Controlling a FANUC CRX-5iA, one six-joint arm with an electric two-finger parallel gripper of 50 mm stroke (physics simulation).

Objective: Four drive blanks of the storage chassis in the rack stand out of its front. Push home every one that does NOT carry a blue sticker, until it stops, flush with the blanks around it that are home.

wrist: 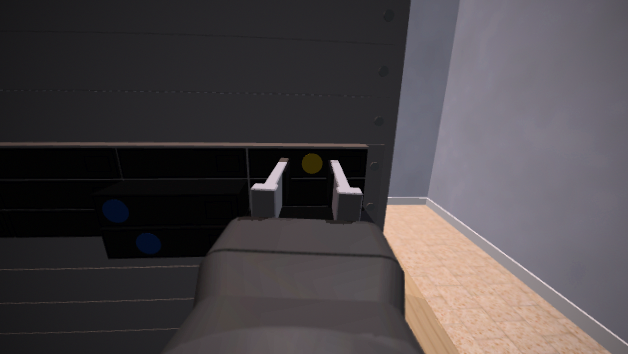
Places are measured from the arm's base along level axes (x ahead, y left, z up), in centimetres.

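Where they show: gripper, between the fingertips: (pixel 309 173).
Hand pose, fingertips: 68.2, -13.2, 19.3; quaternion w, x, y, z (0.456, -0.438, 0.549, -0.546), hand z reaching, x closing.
After its pixels a point has its place, as x, y, z.
The storage chassis (pixel 150 145) @(73.9, -0.4, 20.6) spans the rack front in the wrist view. A blank with a blue sticker (pixel 170 210) @(69.9, -2.8, 16.2) stands out of it in the middle row, left of my gripper. A second blue-stickered blank (pixel 185 243) @(69.8, -3.5, 13.3) stands out directly below, its right part hidden by the gripper body. The blank with a yellow sticker (pixel 262 162) @(72.7, -9.8, 19.2) at the top right looks flush with its row. My gripper (pixel 309 173) @(68.2, -13.2, 19.3) is partly open and empty, its fingertips seen around the yellow sticker. A dark surface (pixel 305 213) @(70.9, -13.4, 14.7) shows low between the fingers; the gripper body hides most of the lower right blanks.
Dark rack panels (pixel 190 65) @(74.8, -4.1, 27.2) lie above the chassis and more panels (pixel 95 285) @(76.2, 8.9, 5.1) below. The rack's right post (pixel 387 95) @(72.9, -21.4, 25.3) with bolts stands beside it. Right of it are a grey wall (pixel 540 125), a tiled floor (pixel 480 280) and a wooden edge (pixel 425 315) @(84.0, -42.3, -18.0).
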